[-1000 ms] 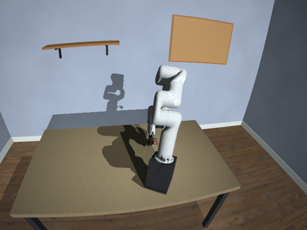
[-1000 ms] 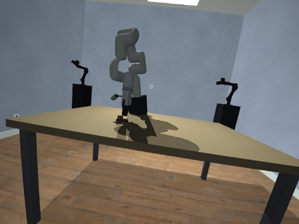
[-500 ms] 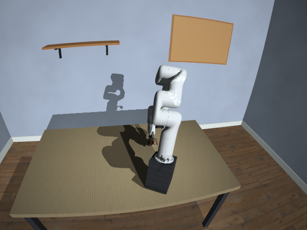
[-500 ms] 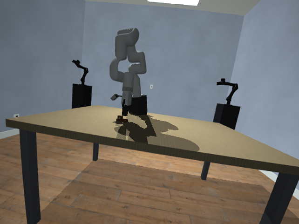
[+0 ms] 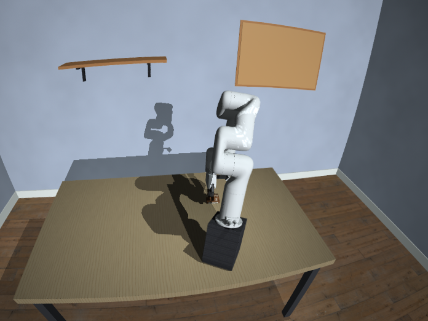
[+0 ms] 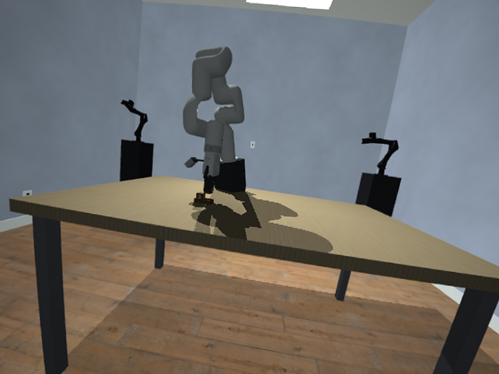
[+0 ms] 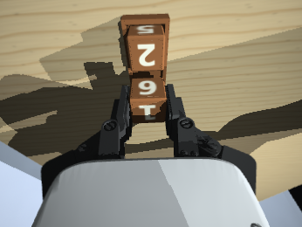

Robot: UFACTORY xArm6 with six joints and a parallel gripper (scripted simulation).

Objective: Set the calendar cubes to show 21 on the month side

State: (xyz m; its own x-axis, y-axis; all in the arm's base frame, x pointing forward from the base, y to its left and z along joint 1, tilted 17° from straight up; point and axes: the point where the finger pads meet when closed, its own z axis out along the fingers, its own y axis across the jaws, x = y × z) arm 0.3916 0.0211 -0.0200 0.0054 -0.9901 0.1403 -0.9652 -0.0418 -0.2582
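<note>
Now: hand 70 mm above the brown wooden tray and 20 mm to the left of it.
</note>
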